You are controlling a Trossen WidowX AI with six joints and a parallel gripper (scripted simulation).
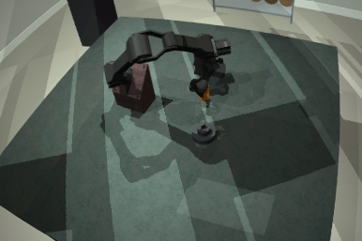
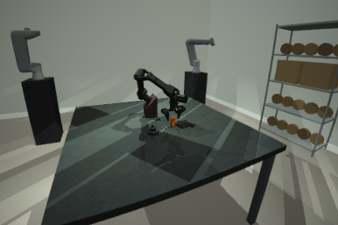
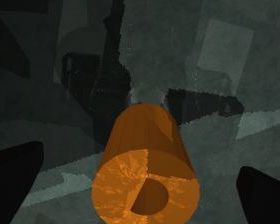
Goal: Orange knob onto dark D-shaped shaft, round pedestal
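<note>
Now: gripper tip 1 cm above the orange knob. Round my gripper tip: round pedestal 19 cm to the right, 6 cm ahead, 1 cm below.
</note>
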